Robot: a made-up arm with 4 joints. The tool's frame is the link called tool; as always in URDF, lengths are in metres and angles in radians. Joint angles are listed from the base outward.
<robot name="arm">
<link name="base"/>
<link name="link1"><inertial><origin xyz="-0.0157 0.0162 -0.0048"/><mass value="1.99"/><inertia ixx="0.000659" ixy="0" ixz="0" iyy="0.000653" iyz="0" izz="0.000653"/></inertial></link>
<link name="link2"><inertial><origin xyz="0.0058 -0.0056 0.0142"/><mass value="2.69"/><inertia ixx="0.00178" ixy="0" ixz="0" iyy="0.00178" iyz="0" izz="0.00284"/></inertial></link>
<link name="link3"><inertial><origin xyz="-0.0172 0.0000 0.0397"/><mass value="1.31"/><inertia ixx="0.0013" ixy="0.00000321" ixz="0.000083" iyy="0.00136" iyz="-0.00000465" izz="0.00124"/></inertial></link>
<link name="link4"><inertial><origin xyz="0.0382 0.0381 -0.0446"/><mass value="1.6"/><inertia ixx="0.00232" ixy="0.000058" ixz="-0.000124" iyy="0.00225" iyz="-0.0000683" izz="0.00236"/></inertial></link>
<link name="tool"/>
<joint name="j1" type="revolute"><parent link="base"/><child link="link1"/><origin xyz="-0.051 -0.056 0.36" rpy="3.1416 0 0"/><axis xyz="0 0 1"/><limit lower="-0.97" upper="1.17"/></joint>
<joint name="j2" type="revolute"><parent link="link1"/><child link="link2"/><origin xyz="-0.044 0.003 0.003" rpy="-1.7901 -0.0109 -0.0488"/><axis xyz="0 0 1"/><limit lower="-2.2" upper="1.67"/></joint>
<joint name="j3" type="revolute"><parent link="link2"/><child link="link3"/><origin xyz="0.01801 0.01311 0.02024" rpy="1.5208 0 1.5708"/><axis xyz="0 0 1"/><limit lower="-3.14" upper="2.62"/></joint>
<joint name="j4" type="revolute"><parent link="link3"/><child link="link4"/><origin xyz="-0.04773 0.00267 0.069" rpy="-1.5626 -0.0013 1.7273"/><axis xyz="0 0 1"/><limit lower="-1.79" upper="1.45"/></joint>
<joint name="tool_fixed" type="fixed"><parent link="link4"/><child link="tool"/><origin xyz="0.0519 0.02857 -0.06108" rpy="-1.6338 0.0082 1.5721"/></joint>
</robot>
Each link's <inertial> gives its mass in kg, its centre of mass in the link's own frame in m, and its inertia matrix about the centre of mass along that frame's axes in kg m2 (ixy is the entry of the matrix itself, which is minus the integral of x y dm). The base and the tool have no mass. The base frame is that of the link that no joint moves.
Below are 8 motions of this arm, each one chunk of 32 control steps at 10 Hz.
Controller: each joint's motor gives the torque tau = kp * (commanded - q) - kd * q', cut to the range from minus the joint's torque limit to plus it. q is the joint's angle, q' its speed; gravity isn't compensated. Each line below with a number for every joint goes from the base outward.
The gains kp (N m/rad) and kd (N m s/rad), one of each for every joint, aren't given. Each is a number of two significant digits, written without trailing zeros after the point. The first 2 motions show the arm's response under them.
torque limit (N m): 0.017 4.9 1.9 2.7
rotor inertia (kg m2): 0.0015 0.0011 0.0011 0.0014
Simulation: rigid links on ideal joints. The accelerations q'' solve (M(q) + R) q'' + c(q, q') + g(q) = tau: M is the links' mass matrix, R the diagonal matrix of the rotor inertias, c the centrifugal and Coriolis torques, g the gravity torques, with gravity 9.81 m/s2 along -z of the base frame. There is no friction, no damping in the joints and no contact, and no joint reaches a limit. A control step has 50 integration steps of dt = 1/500 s. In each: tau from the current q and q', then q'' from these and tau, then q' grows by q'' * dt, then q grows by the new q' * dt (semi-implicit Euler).
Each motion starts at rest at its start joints. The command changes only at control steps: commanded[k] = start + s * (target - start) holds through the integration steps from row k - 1 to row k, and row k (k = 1, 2, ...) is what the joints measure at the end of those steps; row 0 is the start. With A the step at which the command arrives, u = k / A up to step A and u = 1 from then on. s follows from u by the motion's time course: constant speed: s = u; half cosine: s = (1 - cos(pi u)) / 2; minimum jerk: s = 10 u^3 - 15 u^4 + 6 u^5; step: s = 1 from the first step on.
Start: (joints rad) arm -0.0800 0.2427 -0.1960 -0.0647
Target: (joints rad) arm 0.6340 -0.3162 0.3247 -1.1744
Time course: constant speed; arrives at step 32
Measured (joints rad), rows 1 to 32:
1: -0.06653 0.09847 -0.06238 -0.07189
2: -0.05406 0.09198 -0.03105 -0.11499
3: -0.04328 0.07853 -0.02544 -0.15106
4: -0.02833 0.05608 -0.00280 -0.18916
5: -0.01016 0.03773 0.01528 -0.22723
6: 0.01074 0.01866 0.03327 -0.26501
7: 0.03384 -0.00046 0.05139 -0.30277
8: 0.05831 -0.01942 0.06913 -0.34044
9: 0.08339 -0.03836 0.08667 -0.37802
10: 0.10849 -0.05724 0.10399 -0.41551
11: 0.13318 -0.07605 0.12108 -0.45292
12: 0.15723 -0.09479 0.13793 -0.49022
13: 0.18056 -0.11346 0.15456 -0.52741
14: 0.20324 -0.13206 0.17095 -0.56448
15: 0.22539 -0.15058 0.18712 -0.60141
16: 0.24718 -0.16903 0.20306 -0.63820
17: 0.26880 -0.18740 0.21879 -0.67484
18: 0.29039 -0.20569 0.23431 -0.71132
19: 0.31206 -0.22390 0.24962 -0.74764
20: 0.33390 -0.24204 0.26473 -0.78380
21: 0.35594 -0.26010 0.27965 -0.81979
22: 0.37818 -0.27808 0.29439 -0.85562
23: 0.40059 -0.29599 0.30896 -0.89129
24: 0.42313 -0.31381 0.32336 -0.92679
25: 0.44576 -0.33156 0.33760 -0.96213
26: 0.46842 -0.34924 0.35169 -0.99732
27: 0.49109 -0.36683 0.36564 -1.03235
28: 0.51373 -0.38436 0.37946 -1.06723
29: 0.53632 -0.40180 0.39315 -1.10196
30: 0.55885 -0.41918 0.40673 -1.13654
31: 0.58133 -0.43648 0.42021 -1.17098
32: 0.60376 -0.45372 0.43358 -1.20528
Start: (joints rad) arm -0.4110 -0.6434 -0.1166 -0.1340
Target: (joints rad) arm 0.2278 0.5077 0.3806 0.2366
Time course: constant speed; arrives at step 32
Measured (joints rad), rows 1 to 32:
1: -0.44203 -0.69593 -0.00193 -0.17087
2: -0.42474 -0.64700 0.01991 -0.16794
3: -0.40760 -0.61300 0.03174 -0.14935
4: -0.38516 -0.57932 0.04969 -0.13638
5: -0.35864 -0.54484 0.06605 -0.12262
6: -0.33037 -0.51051 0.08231 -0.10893
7: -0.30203 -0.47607 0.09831 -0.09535
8: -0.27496 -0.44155 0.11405 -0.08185
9: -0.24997 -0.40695 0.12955 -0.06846
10: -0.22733 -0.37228 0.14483 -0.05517
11: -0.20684 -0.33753 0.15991 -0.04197
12: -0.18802 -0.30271 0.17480 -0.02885
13: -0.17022 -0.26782 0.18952 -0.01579
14: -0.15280 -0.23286 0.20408 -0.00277
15: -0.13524 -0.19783 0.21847 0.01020
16: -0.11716 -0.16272 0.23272 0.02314
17: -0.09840 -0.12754 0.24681 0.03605
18: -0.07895 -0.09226 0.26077 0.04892
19: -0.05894 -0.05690 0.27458 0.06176
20: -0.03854 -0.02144 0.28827 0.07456
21: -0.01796 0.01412 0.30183 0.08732
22: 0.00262 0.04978 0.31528 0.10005
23: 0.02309 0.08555 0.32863 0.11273
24: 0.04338 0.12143 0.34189 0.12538
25: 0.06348 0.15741 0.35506 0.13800
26: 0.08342 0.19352 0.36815 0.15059
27: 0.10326 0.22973 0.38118 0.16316
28: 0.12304 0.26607 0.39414 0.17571
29: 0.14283 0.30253 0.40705 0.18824
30: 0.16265 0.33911 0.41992 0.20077
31: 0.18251 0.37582 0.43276 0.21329
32: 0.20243 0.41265 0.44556 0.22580
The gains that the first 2 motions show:
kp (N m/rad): 0.45 15 7.1 6.7
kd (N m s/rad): 0.08 0.45 0.32 0.33
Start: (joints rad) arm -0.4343 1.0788 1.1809 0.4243
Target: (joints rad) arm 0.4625 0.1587 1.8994 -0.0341
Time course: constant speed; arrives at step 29
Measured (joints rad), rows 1 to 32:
1: -0.42610 0.96112 1.20635 0.39305
2: -0.41115 0.93557 1.23050 0.37047
3: -0.39059 0.90095 1.25499 0.35345
4: -0.36330 0.86587 1.27816 0.33482
5: -0.33135 0.83152 1.30155 0.31654
6: -0.29711 0.79708 1.32475 0.29826
7: -0.26242 0.76281 1.34787 0.28001
8: -0.22844 0.72865 1.37091 0.26180
9: -0.19562 0.69462 1.39387 0.24362
10: -0.16392 0.66073 1.41673 0.22551
11: -0.13304 0.62695 1.43949 0.20745
12: -0.10260 0.59331 1.46216 0.18947
13: -0.07228 0.55978 1.48474 0.17156
14: -0.04188 0.52639 1.50723 0.15372
15: -0.01130 0.49312 1.52963 0.13595
16: 0.01947 0.45997 1.55196 0.11826
17: 0.05039 0.42694 1.57422 0.10063
18: 0.08139 0.39403 1.59642 0.08308
19: 0.11243 0.36125 1.61858 0.06559
20: 0.14348 0.32858 1.64069 0.04817
21: 0.17450 0.29602 1.66276 0.03081
22: 0.20550 0.26358 1.68481 0.01351
23: 0.23648 0.23124 1.70684 -0.00373
24: 0.26744 0.19902 1.72887 -0.02091
25: 0.29840 0.16689 1.75089 -0.03804
26: 0.32936 0.13487 1.77292 -0.05512
27: 0.36031 0.10295 1.79497 -0.07215
28: 0.39127 0.07111 1.81704 -0.08914
29: 0.42224 0.03937 1.83915 -0.10608
30: 0.45199 0.04406 1.83905 -0.10765
31: 0.47057 0.04376 1.83952 -0.10740
32: 0.47899 0.04348 1.83913 -0.10732

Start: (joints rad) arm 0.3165 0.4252 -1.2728 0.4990
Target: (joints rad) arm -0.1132 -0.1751 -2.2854 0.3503
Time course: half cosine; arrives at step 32
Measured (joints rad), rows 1 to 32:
1: 0.32324 0.33537 -1.22941 0.61317
2: 0.31693 0.34137 -1.23559 0.62074
3: 0.31225 0.33378 -1.24915 0.61609
4: 0.30731 0.32253 -1.26559 0.61464
5: 0.30144 0.30927 -1.28718 0.61231
6: 0.29423 0.29311 -1.31315 0.60942
7: 0.28524 0.27450 -1.34340 0.60598
8: 0.27424 0.25356 -1.37764 0.60193
9: 0.26120 0.23048 -1.41559 0.59725
10: 0.24625 0.20548 -1.45694 0.59192
11: 0.22961 0.17881 -1.50132 0.58589
12: 0.21155 0.15072 -1.54834 0.57916
13: 0.19234 0.12147 -1.59758 0.57171
14: 0.17225 0.09135 -1.64861 0.56355
15: 0.15151 0.06064 -1.70094 0.55469
16: 0.13035 0.02964 -1.75407 0.54520
17: 0.10894 -0.00133 -1.80750 0.53513
18: 0.08749 -0.03199 -1.86070 0.52459
19: 0.06618 -0.06202 -1.91313 0.51368
20: 0.04520 -0.09112 -1.96426 0.50257
21: 0.02475 -0.11901 -2.01355 0.49141
22: 0.00502 -0.14540 -2.06050 0.48039
23: -0.01379 -0.17005 -2.10462 0.46967
24: -0.03151 -0.19271 -2.14543 0.45947
25: -0.04795 -0.21316 -2.18251 0.44994
26: -0.06294 -0.23120 -2.21548 0.44127
27: -0.07635 -0.24668 -2.24401 0.43361
28: -0.08803 -0.25945 -2.26780 0.42710
29: -0.09788 -0.26939 -2.28662 0.42184
30: -0.10579 -0.27642 -2.30029 0.41792
31: -0.11169 -0.28048 -2.30868 0.41542
32: -0.11551 -0.28154 -2.31171 0.41437

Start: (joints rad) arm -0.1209 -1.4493 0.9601 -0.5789
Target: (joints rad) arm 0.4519 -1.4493 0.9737 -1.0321
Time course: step
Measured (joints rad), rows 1 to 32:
1: -0.07286 -1.42080 1.00629 -1.10442
2: -0.05325 -1.39614 1.03018 -1.17106
3: -0.05552 -1.43403 1.00931 -1.13773
4: -0.03184 -1.42025 1.01225 -1.14246
5: -0.00915 -1.41976 1.01463 -1.14609
6: 0.01761 -1.42261 1.01285 -1.14338
7: 0.05099 -1.42134 1.01324 -1.14402
8: 0.08881 -1.42148 1.01335 -1.14420
9: 0.13167 -1.42171 1.01318 -1.14398
10: 0.17967 -1.42163 1.01320 -1.14403
11: 0.23264 -1.42170 1.01317 -1.14403
12: 0.29066 -1.42176 1.01312 -1.14400
13: 0.35269 -1.42209 1.01362 -1.14389
14: 0.41306 -1.42280 1.01465 -1.14342
15: 0.46930 -1.42262 1.01478 -1.14341
16: 0.52049 -1.42253 1.01486 -1.14349
17: 0.56660 -1.42254 1.01486 -1.14347
18: 0.60768 -1.42248 1.01490 -1.14349
19: 0.64371 -1.42245 1.01492 -1.14350
20: 0.67469 -1.42242 1.01494 -1.14351
21: 0.70062 -1.42240 1.01496 -1.14351
22: 0.72149 -1.42238 1.01497 -1.14352
23: 0.73732 -1.42236 1.01499 -1.14352
24: 0.74809 -1.42235 1.01499 -1.14353
25: 0.75382 -1.42235 1.01500 -1.14353
26: 0.75449 -1.42235 1.01500 -1.14353
27: 0.75011 -1.42235 1.01500 -1.14353
28: 0.74067 -1.42236 1.01500 -1.14353
29: 0.72619 -1.42237 1.01499 -1.14352
30: 0.70665 -1.42238 1.01498 -1.14352
31: 0.68207 -1.42240 1.01496 -1.14351
32: 0.65243 -1.42243 1.01495 -1.14351

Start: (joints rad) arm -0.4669 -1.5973 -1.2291 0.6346
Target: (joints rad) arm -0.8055 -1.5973 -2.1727 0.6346
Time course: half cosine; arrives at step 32
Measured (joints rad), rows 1 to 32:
1: -0.46991 -1.62065 -1.23994 0.62573
2: -0.46676 -1.61768 -1.24729 0.62350
3: -0.46592 -1.61838 -1.25842 0.62358
4: -0.46624 -1.61871 -1.27397 0.62306
5: -0.46858 -1.61919 -1.29380 0.62237
6: -0.47328 -1.61975 -1.31773 0.62148
7: -0.48048 -1.62039 -1.34553 0.62041
8: -0.49010 -1.62110 -1.37690 0.61917
9: -0.50189 -1.62187 -1.41156 0.61777
10: -0.51551 -1.62268 -1.44914 0.61623
11: -0.53058 -1.62354 -1.48929 0.61458
12: -0.54672 -1.62442 -1.53160 0.61283
13: -0.56359 -1.62532 -1.57567 0.61100
14: -0.58093 -1.62621 -1.62106 0.60912
15: -0.59850 -1.62709 -1.66732 0.60722
16: -0.61615 -1.62794 -1.71402 0.60531
17: -0.63374 -1.62874 -1.76069 0.60342
18: -0.65117 -1.62950 -1.80690 0.60158
19: -0.66834 -1.63019 -1.85218 0.59980
20: -0.68515 -1.63082 -1.89612 0.59810
21: -0.70147 -1.63137 -1.93829 0.59651
22: -0.71718 -1.63185 -1.97828 0.59502
23: -0.73214 -1.63226 -2.01572 0.59367
24: -0.74622 -1.63260 -2.05025 0.59244
25: -0.75927 -1.63288 -2.08155 0.59136
26: -0.77115 -1.63311 -2.10932 0.59042
27: -0.78174 -1.63327 -2.13330 0.58961
28: -0.79095 -1.63340 -2.15327 0.58895
29: -0.79868 -1.63348 -2.16904 0.58843
30: -0.80486 -1.63353 -2.18046 0.58804
31: -0.80943 -1.63355 -2.18742 0.58779
32: -0.81237 -1.63355 -2.18987 0.58767

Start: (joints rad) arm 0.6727 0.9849 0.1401 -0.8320
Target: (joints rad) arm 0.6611 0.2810 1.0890 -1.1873
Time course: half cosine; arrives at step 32
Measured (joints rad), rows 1 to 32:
1: 0.71390 0.86548 0.22466 -0.74629
2: 0.71638 0.84582 0.26063 -0.73094
3: 0.69933 0.86122 0.25050 -0.74761
4: 0.69486 0.84074 0.26866 -0.75238
5: 0.68939 0.82049 0.29248 -0.75950
6: 0.68294 0.80088 0.31604 -0.77062
7: 0.67834 0.77618 0.34441 -0.78263
8: 0.67499 0.74854 0.37649 -0.79601
9: 0.67249 0.71873 0.41123 -0.81094
10: 0.67068 0.68661 0.44855 -0.82707
11: 0.66921 0.65262 0.48805 -0.84423
12: 0.66782 0.61721 0.52922 -0.86227
13: 0.66636 0.58073 0.57163 -0.88099
14: 0.66477 0.54356 0.61485 -0.90018
15: 0.66307 0.50609 0.65844 -0.91966
16: 0.66136 0.46868 0.70198 -0.93922
17: 0.65972 0.43169 0.74509 -0.95867
18: 0.65827 0.39544 0.78737 -0.97784
19: 0.65708 0.36027 0.82846 -0.99654
20: 0.65621 0.32648 0.86803 -1.01461
21: 0.65566 0.29434 0.90576 -1.03190
22: 0.65542 0.26412 0.94132 -1.04826
23: 0.65545 0.23606 0.97444 -1.06356
24: 0.65568 0.21040 1.00485 -1.07767
25: 0.65604 0.18733 1.03230 -1.09046
26: 0.65647 0.16703 1.05655 -1.10184
27: 0.65691 0.14968 1.07741 -1.11170
28: 0.65732 0.13539 1.09469 -1.11995
29: 0.65767 0.12429 1.10824 -1.12653
30: 0.65796 0.11646 1.11794 -1.13137
31: 0.65818 0.11197 1.12371 -1.13444
32: 0.65834 0.11084 1.12548 -1.13569

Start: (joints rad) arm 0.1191 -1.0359 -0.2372 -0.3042
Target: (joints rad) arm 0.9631 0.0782 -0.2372 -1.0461
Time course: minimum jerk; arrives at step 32
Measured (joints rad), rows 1 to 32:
1: 0.08625 -1.10049 -0.16965 -0.38363
2: 0.09799 -1.08723 -0.16529 -0.39736
3: 0.10727 -1.08211 -0.16727 -0.39548
4: 0.11851 -1.07308 -0.16561 -0.40247
5: 0.13175 -1.05868 -0.16393 -0.41216
6: 0.14657 -1.03904 -0.16161 -0.42574
7: 0.16321 -1.01379 -0.15865 -0.44337
8: 0.18213 -0.98292 -0.15506 -0.46501
9: 0.20388 -0.94661 -0.15087 -0.49049
10: 0.22900 -0.90518 -0.14614 -0.51947
11: 0.25793 -0.85911 -0.14099 -0.55154
12: 0.29091 -0.80899 -0.13556 -0.58616
13: 0.32796 -0.75552 -0.12999 -0.62277
14: 0.36884 -0.69945 -0.12446 -0.66076
15: 0.41309 -0.64159 -0.11914 -0.69949
16: 0.46008 -0.58282 -0.11418 -0.73837
17: 0.50902 -0.52399 -0.10970 -0.77681
18: 0.55904 -0.46599 -0.10580 -0.81426
19: 0.60925 -0.40970 -0.10253 -0.85021
20: 0.65879 -0.35597 -0.09987 -0.88421
21: 0.70682 -0.30560 -0.09781 -0.91582
22: 0.75256 -0.25933 -0.09627 -0.94469
23: 0.79531 -0.21781 -0.09517 -0.97051
24: 0.83440 -0.18154 -0.09441 -0.99305
25: 0.86928 -0.15091 -0.09389 -1.01213
26: 0.89952 -0.12609 -0.09352 -1.02770
27: 0.92481 -0.10705 -0.09323 -1.03981
28: 0.94500 -0.09352 -0.09296 -1.04861
29: 0.96012 -0.08496 -0.09270 -1.05442
30: 0.97041 -0.08052 -0.09243 -1.05772
31: 0.97638 -0.07905 -0.09218 -1.05913
32: 0.97880 -0.07908 -0.09199 -1.05948

